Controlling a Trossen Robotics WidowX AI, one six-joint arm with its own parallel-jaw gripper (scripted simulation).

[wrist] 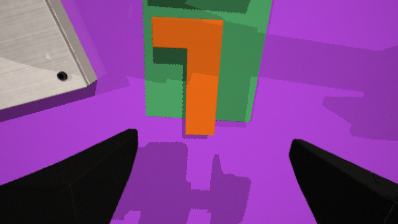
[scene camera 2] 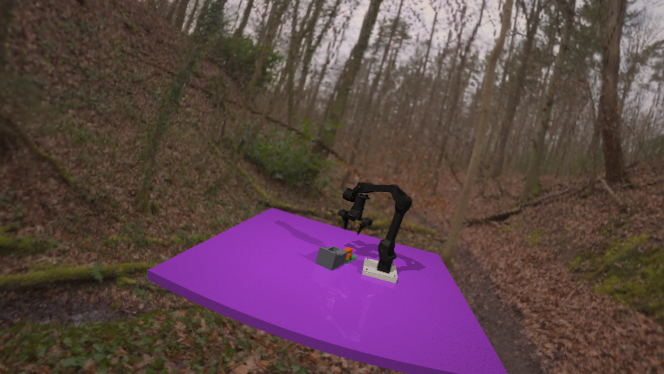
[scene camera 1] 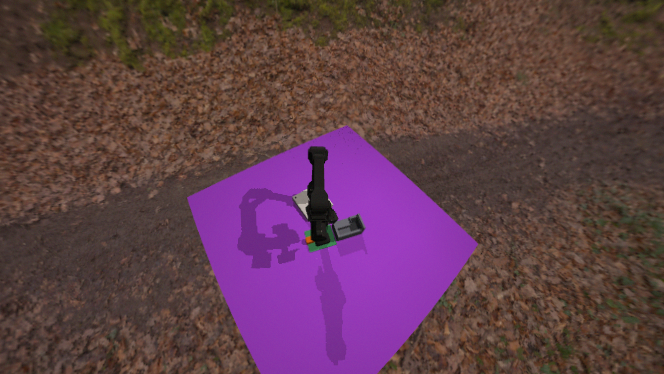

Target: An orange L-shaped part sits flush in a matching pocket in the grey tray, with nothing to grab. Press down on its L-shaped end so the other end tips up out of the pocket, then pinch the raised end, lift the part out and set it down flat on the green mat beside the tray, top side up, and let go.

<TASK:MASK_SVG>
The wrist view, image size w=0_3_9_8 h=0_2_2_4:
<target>gripper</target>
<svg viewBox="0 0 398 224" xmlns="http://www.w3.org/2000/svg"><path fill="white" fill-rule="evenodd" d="M292 141L289 157L293 171L317 224L398 224L398 183L376 175L370 170L346 161L303 139L294 139ZM138 130L127 129L56 164L0 185L0 224L110 224L133 169L138 150Z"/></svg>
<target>orange L-shaped part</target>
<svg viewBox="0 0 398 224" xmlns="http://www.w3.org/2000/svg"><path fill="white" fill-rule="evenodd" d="M152 17L153 48L187 49L185 134L214 135L223 20Z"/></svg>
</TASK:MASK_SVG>
